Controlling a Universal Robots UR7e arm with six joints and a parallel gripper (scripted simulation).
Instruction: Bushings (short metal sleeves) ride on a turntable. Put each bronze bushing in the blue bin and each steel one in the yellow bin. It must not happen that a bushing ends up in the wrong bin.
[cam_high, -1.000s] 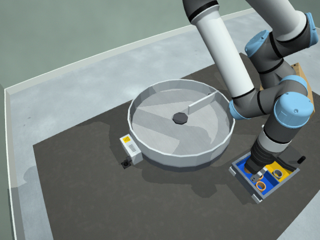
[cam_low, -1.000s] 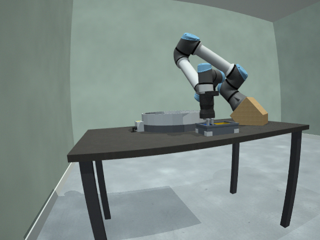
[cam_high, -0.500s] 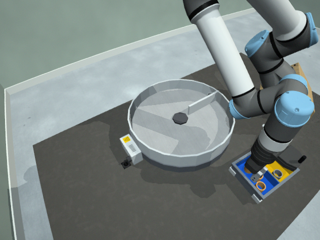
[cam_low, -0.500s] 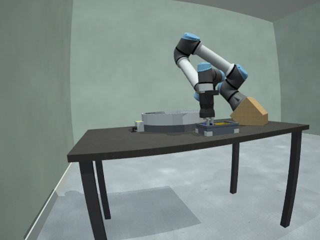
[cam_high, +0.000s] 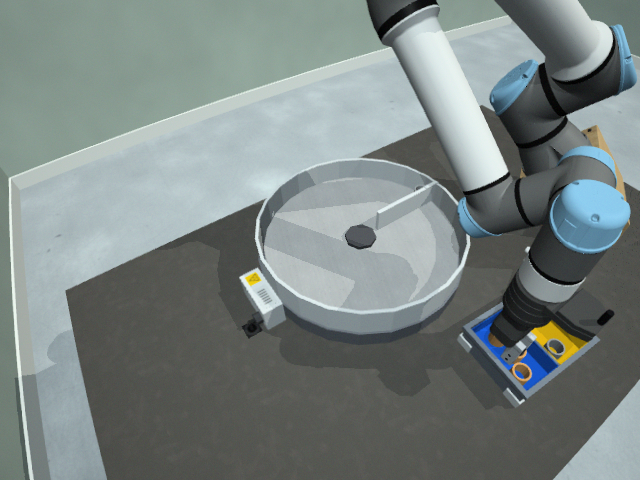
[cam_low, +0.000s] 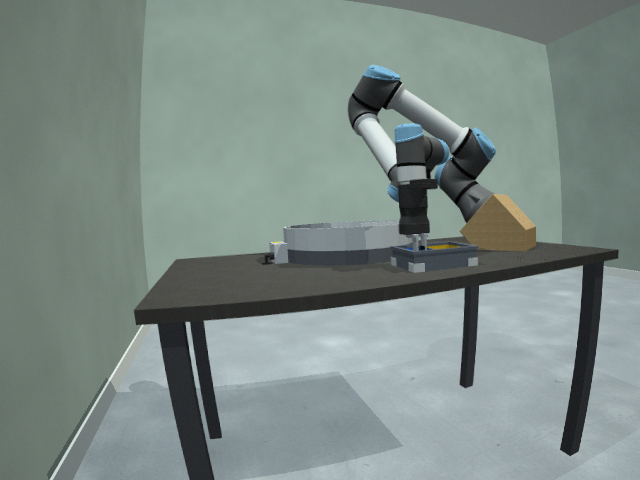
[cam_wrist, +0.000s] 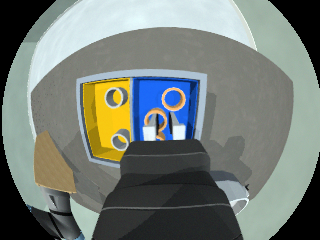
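Right now my hand is 40 mm past the bin and 10 mm above it. From my hand the other things lie so: turntable (350 mm to the right, 20 mm ahead, 20 mm above).
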